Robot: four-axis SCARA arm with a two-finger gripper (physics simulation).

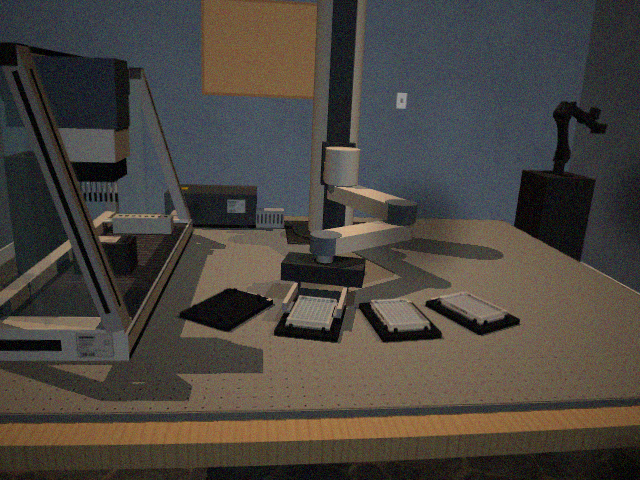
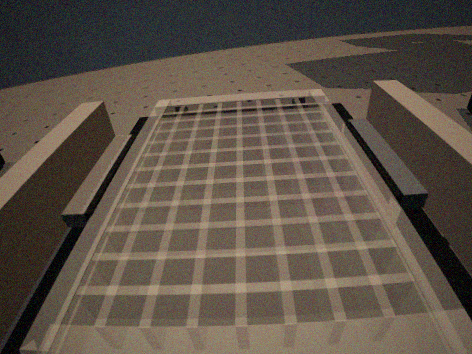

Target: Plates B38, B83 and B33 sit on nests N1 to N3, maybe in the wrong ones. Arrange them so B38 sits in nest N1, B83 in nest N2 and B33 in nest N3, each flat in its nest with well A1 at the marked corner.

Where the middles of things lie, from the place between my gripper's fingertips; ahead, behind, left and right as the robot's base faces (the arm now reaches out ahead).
Now: hand 1 cm past the nest N2 (image 1: 434, 333), 18 cm to the right of it and 3 cm above it. The rest, counted from my hand: nest N1 (image 1: 432, 304): 5 cm behind, 35 cm to the left, 3 cm below; then black nest N3 (image 1: 241, 305): 8 cm behind, 17 cm to the right, 3 cm below.
